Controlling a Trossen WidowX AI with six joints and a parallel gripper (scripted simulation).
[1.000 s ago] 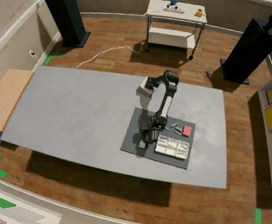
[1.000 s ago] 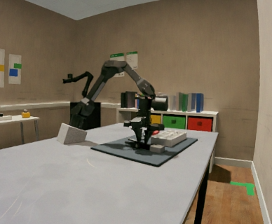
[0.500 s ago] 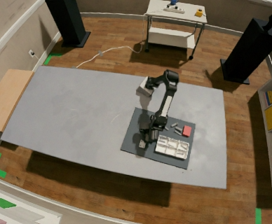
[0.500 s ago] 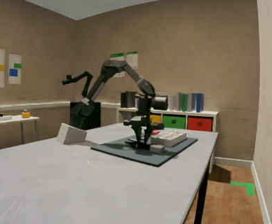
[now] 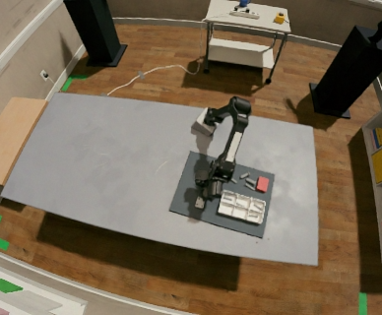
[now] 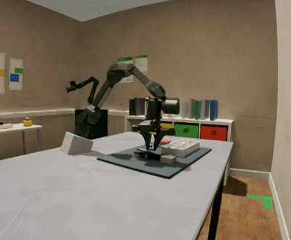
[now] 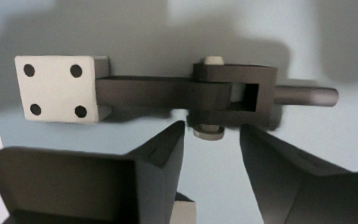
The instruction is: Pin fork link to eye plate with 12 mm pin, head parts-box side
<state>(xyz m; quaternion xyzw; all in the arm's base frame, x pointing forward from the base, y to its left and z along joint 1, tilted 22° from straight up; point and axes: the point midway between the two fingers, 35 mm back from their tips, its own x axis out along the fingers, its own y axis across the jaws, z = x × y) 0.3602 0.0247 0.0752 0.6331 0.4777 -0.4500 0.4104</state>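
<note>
The headed pin is 5 cm below my hand and 2 cm to the right of it. Also, from my hand: eye plate (5 cm below, 2 cm to the right, 1 cm ahead); then fork link (5 cm below, 3 cm behind, 2 cm to the right); then grey block (9 cm ahead, 5 cm below, 3 cm to the right).
</note>
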